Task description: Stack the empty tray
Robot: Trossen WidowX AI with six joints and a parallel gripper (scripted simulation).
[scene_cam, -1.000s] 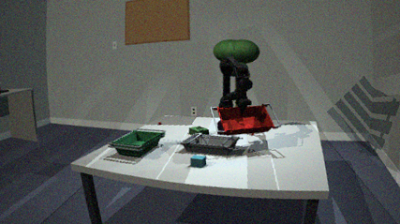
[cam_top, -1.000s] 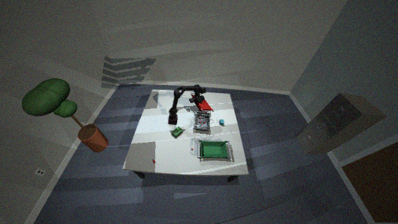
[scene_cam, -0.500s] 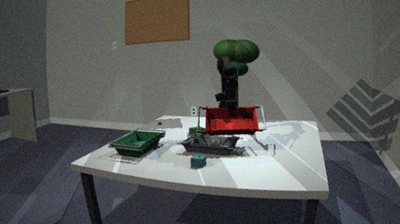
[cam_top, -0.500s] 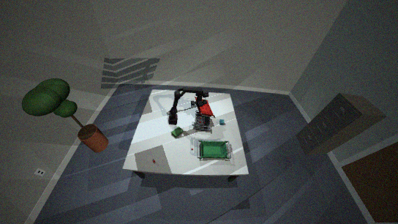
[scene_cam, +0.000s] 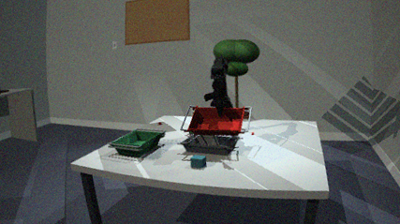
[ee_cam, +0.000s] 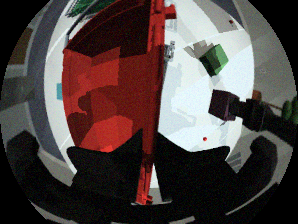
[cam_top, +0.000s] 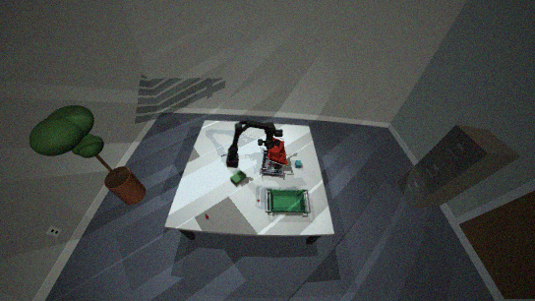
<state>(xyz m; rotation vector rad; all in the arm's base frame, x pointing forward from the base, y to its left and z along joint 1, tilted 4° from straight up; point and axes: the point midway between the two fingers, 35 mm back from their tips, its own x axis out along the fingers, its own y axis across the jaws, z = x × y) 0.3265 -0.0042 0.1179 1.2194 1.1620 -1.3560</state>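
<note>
Right now the red tray is 80 mm ahead of my gripper tip, 10 mm to the right of it and 10 mm below it. Also, from my gripper tip: teal block 300 mm ahead, 160 mm below, 80 mm to the right; then green block 280 mm behind, 170 mm to the right, 160 mm below.
</note>
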